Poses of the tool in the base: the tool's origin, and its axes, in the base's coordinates. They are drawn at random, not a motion.
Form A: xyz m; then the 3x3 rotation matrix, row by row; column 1 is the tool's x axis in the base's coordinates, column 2 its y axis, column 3 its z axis. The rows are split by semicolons.
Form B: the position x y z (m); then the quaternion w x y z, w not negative. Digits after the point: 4 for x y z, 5 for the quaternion.
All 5 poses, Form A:
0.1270, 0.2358, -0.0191; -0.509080, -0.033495, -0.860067; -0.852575, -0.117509, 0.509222; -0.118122, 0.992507, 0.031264
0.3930, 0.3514, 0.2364; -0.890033, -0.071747, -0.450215; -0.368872, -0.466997, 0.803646; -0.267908, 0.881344, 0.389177
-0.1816, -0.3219, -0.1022; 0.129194, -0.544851, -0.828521; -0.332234, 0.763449, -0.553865; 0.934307, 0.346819, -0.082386
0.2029, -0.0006, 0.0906; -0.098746, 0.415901, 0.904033; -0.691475, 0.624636, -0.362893; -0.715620, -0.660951, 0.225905
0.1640, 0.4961, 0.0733; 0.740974, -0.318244, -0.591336; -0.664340, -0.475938, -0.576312; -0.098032, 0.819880, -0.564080
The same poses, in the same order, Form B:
0.1270, 0.2358, -0.0191, 0.31807, 0.37986, -0.58316, -0.64379
0.3930, 0.3514, 0.2364, 0.08965, 0.21667, -0.50839, -0.82858
-0.1816, -0.3219, -0.1022, 0.67273, 0.33471, -0.65510, 0.07901
0.2029, -0.0006, 0.0906, 0.66178, -0.11260, 0.61186, -0.41833
0.1640, 0.4961, 0.0733, 0.41862, 0.83382, -0.29460, -0.20669

